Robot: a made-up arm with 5 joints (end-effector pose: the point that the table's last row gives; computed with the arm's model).
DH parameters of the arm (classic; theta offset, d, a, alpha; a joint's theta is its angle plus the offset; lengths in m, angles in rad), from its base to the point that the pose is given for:
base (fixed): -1.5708 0.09 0 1.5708
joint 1: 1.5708 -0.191 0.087 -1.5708
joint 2: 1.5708 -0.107 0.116 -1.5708
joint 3: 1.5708 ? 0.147 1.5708
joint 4: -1.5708 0 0.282 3.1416
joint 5: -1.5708 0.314 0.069 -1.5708
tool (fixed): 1.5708 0.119 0 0
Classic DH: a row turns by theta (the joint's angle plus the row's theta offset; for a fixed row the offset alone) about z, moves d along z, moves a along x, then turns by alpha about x.
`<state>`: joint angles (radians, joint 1 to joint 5).
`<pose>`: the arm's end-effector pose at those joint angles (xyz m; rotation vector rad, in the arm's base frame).
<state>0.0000 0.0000 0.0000 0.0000 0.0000</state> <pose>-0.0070 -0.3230 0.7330 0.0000 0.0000 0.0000</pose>
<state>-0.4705 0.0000 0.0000 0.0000 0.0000</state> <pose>-0.0070 -0.5794 0.5167 0.4705 0.0000 0.0000</pose>
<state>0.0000 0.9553 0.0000 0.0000 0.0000</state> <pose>0.5306 -0.3230 0.6597 0.0000 0.9553 0.0000</pose>
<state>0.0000 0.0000 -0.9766 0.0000 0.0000</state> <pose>0.3102 -0.4881 0.7330 0.0000 0.0000 0.9766</pose>
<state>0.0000 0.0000 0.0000 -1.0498 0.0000</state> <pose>-0.0070 0.0595 0.5914 -1.0498 0.0000 0.0000</pose>
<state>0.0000 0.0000 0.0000 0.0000 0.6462</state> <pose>-0.0070 -0.2374 0.7506 -0.6462 0.0000 0.0000</pose>
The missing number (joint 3, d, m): -0.155
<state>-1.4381 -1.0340 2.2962 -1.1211 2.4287</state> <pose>0.2828 -0.5062 0.2043 -0.2076 1.5035 1.1980</pose>
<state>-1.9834 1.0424 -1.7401 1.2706 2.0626</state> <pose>0.7855 0.3203 -0.1545 1.7126 -1.6160 1.1886</pose>
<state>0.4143 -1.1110 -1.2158 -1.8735 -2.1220</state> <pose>0.0315 -0.3002 0.3820 -0.8067 -0.5667 1.3516</pose>
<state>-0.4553 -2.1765 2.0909 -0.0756 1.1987</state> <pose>-0.3895 0.1708 0.1537 1.4642 0.0414 -1.4358</pose>
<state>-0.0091 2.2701 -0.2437 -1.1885 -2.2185</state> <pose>0.5097 -0.2055 0.1465 0.8025 2.1411 -1.0435</pose>
